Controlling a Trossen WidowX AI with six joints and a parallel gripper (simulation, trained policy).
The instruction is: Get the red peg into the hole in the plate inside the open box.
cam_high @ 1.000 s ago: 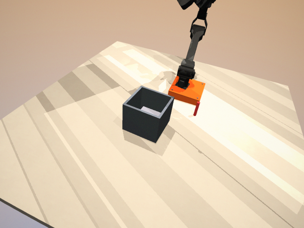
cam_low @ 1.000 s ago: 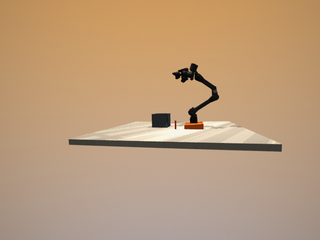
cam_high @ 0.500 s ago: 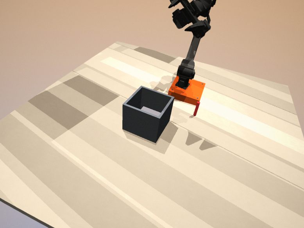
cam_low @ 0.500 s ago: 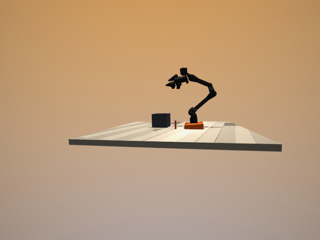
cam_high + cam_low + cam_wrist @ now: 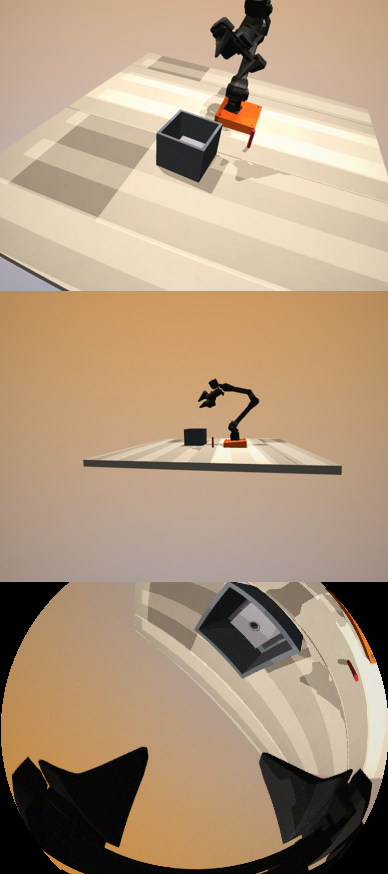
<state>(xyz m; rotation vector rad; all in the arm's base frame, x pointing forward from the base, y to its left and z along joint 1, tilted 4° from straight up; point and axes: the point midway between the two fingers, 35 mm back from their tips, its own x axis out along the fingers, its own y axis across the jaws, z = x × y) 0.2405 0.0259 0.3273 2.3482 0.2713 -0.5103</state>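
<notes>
The red peg lies 14 cm behind my gripper tip, 10 cm to the left of it and 30 cm below it.
</notes>
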